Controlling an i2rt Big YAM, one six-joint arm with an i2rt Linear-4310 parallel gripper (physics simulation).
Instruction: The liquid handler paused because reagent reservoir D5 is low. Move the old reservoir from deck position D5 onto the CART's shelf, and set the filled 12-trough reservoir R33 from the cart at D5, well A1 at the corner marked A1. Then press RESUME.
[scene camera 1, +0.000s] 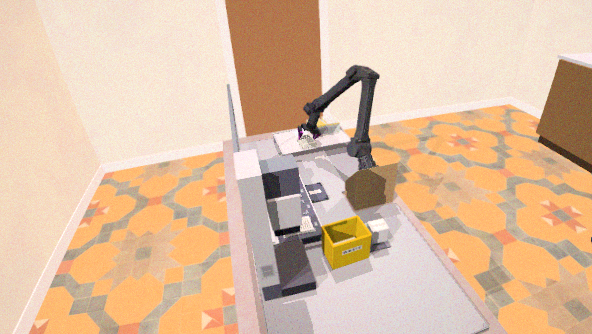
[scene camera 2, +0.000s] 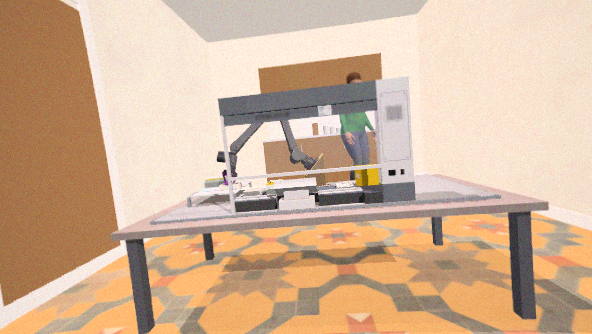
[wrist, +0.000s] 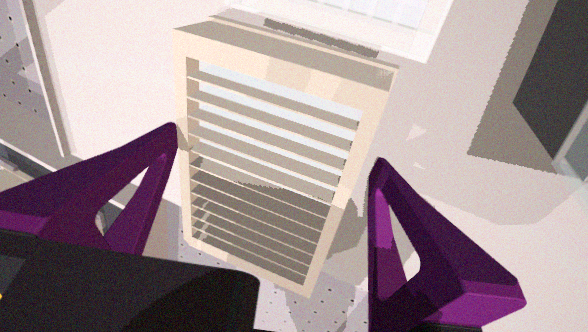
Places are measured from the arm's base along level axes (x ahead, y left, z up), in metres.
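Pixels of known places: gripper, fingertip midpoint: (scene camera 1: 305, 139) (wrist: 277, 149); arm's base at its link origin: (scene camera 1: 369, 172).
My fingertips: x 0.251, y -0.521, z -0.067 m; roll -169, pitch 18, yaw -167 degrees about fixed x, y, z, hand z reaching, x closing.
For each thing: its top centre in the pictures, then the offset to it from my fingertips. "*": a spot on its surface instead.
- cream reservoir with long parallel troughs, top centre: (wrist: 254, 191) (scene camera 1: 306, 139) (scene camera 2: 230, 183) dx -0.001, dy +0.016, dz +0.015 m
- white cart shelf at a spot on its surface: (wrist: 110, 75) (scene camera 1: 288, 146) * dx +0.114, dy +0.027, dz -0.016 m
- white-framed rack at a spot on its surface: (wrist: 435, 35) * dx -0.031, dy -0.072, dz -0.002 m
- dark-sided box at a spot on its surface: (wrist: 547, 75) * dx -0.067, dy -0.079, dz +0.002 m
- yellow waste bin at its top centre: (scene camera 1: 346, 230) (scene camera 2: 367, 166) dx -0.056, dy +0.876, dz +0.059 m
- white box at its top centre: (scene camera 1: 378, 225) dx -0.198, dy +0.840, dz +0.028 m
- dark labelled pad at a spot on its surface: (scene camera 1: 316, 192) * dx +0.002, dy +0.452, dz -0.072 m
A cream reservoir with long parallel troughs (wrist: 262, 145) (scene camera 1: 307, 142) sits on the white cart shelf (wrist: 110, 75) (scene camera 1: 287, 146) at the far end of the table. Pale blue shows in its upper troughs; its label is unreadable. My gripper (wrist: 277, 149) (scene camera 1: 308, 134) (scene camera 2: 228, 177) is open and empty, its purple fingertips on either side of the reservoir's long sides in the wrist view, with a visible gap on the right. The liquid handler (scene camera 1: 254, 200) (scene camera 2: 395, 130) stands beside the cart. The reservoir at D5 and the RESUME button cannot be made out.
A white-framed rack (wrist: 435, 35) and a dark-sided box (wrist: 547, 75) stand near the reservoir on the cart. A yellow waste bin (scene camera 1: 348, 252) (scene camera 2: 367, 176), a white box (scene camera 1: 378, 230), a dark labelled pad (scene camera 1: 316, 192) and a brown panel (scene camera 1: 372, 186) are farther along the table.
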